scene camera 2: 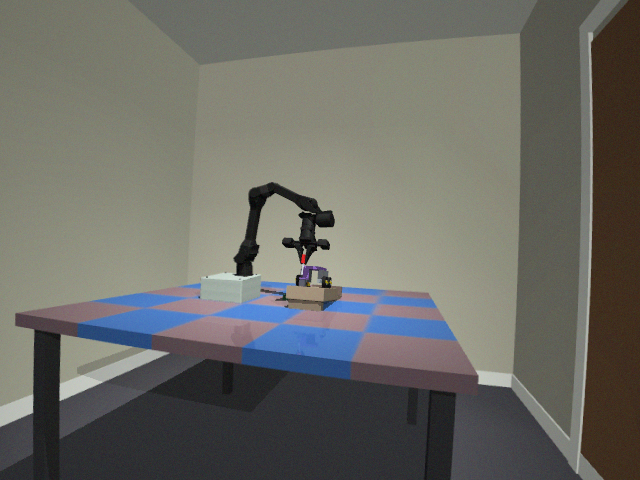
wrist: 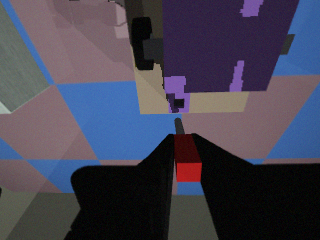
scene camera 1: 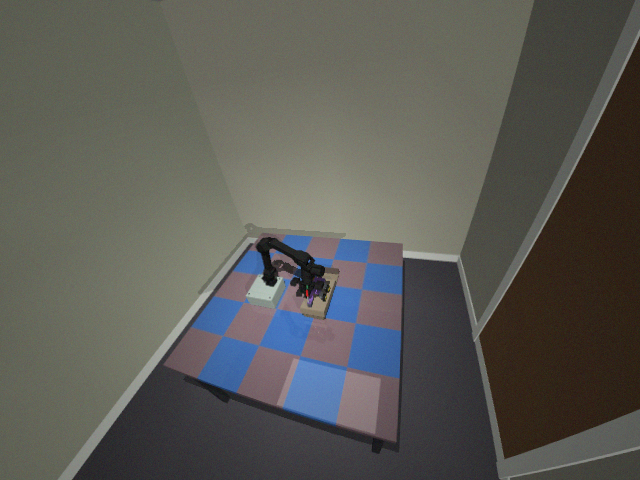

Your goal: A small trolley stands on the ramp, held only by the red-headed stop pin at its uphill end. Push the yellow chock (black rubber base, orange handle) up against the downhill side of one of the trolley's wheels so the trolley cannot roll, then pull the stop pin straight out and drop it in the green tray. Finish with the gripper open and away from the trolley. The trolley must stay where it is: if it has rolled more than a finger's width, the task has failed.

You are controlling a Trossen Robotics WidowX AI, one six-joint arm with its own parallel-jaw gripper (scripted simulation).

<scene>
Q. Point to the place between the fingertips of my gripper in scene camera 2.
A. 303, 264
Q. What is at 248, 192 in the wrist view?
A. My gripper.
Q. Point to a red-headed stop pin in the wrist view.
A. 188, 164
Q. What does my gripper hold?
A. A red-headed stop pin.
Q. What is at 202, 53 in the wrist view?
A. A trolley.
</scene>
